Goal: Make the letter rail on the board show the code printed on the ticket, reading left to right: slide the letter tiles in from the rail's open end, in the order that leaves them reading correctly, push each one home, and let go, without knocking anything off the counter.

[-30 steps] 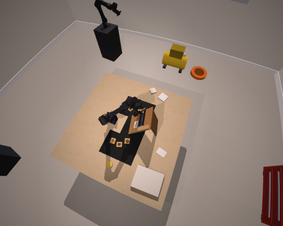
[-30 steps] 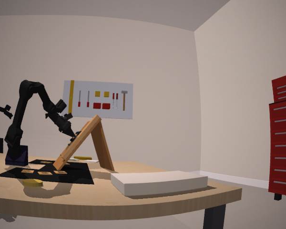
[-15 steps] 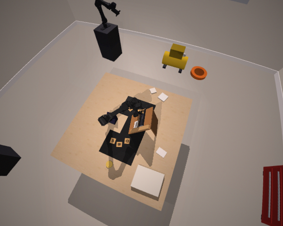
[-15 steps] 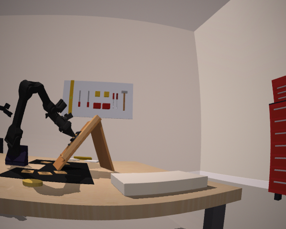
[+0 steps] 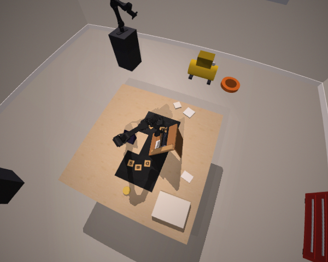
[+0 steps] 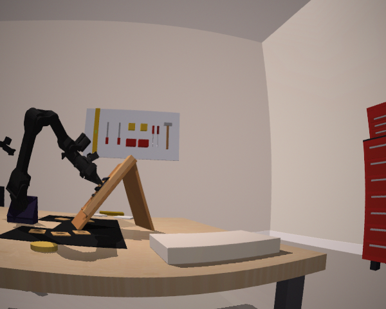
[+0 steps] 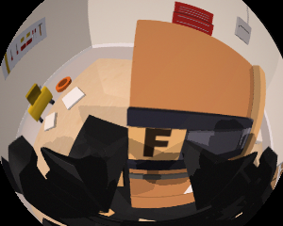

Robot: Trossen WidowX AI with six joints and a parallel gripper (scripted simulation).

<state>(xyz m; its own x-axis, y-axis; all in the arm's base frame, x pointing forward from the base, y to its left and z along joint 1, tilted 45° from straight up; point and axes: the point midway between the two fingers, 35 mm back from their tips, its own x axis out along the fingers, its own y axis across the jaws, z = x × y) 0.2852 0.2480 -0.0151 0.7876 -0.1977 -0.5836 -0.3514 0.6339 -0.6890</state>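
Now: gripper tip 130 mm to the left of the white ticket, 80 mm above it and 10 mm past it. From my gripper tip the other things lie so: black mat 180 mm below, 170 mm to the right, 130 mm behind; then white slab 560 mm to the right, 360 mm ahead, 160 mm below.
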